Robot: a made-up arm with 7 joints. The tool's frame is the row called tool.
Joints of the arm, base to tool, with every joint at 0 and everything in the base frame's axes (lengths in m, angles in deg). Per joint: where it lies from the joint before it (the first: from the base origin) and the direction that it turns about. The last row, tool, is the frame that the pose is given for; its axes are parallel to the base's.
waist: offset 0 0.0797 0 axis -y
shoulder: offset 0 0.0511 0 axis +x
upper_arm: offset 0 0 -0.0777 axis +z
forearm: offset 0 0 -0.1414 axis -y
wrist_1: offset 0 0 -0.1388 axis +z
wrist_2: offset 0 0 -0.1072 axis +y
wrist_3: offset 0 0 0 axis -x
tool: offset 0 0 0
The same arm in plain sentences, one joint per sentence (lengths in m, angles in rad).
The arm has seven revolute joints in a row. What follows holds with every joint at zero, and every direction is one of the base frame's. The first joint lies 0.0797 m along +y from the base frame's origin and rotates about -y. The second joint lies 0.0511 m along +y from the first joint and rotates about +x. The third joint lies 0.0777 m along -z from the second joint and rotates about +z. The fourth joint lies 0.1414 m along -z from the third joint and rotates about -y. The fifth joint lies 0.1388 m along -z from the fourth joint and rotates about +z. The sixth joint lies 0.1072 m along -z from the fifth joint and rotates about +y. The seventh joint lies at the same point as the sixth joint and rotates about -x. The tool frame, which is the frame that the pose is given for, lies at the same point as the seventh joint; its axes are parallel to the base frame's.
